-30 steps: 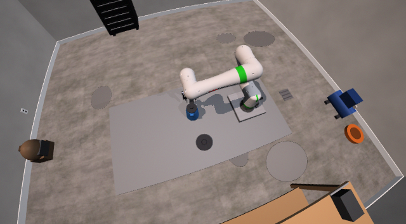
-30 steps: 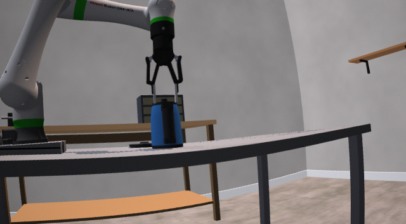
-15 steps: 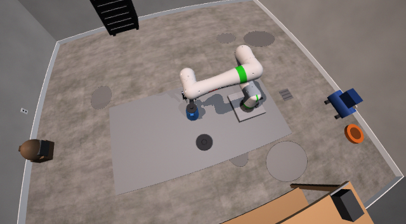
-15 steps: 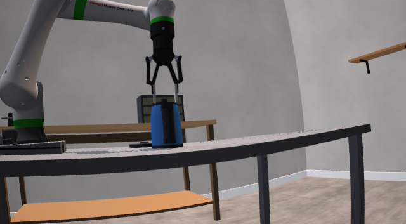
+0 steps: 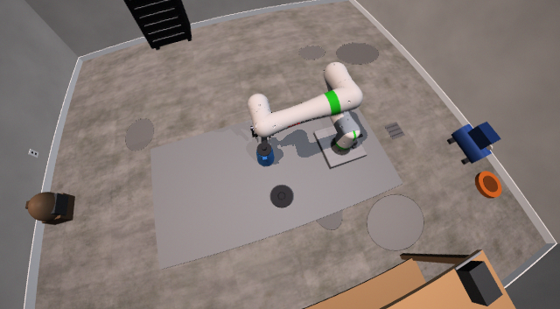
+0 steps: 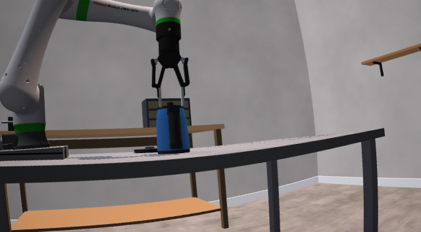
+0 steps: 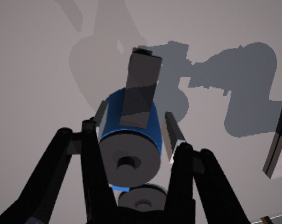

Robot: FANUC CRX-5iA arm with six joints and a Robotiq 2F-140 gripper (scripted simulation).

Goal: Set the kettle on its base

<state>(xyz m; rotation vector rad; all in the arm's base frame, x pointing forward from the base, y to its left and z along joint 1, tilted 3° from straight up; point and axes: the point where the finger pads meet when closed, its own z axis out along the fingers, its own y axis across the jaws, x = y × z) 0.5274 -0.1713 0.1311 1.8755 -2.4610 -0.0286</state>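
Right now the blue kettle is 10 mm ahead of my hand, 30 mm to the left of it and 100 mm below it. Round my hand: round black base (10 mm ahead, 360 mm to the left, 180 mm below).
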